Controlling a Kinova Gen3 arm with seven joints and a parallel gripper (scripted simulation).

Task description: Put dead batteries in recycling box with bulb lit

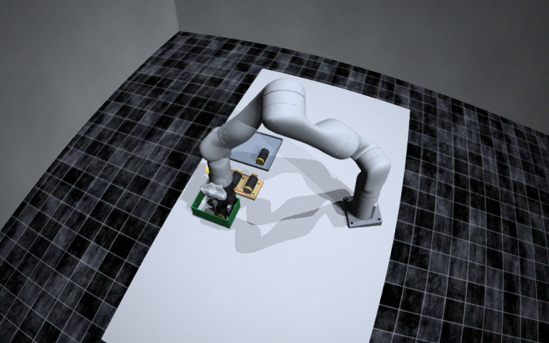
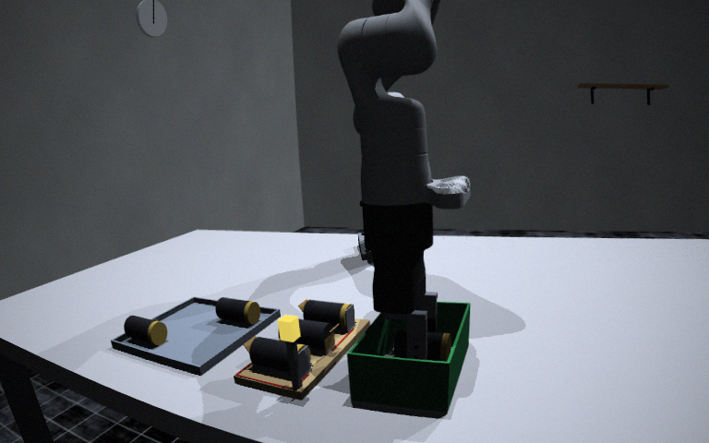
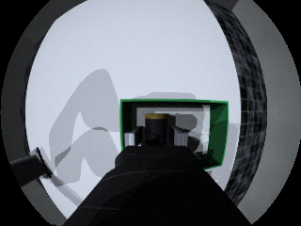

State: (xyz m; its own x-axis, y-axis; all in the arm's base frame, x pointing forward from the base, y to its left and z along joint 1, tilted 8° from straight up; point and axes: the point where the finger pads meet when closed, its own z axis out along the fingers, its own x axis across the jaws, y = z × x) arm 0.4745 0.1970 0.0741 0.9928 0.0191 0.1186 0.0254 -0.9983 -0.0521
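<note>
Now: the green recycling box 3 cm ahead of my hand and 1 cm below it. Also, from my hand: grey tray: 33 cm to the right, 2 cm below, 2 cm ahead.
</note>
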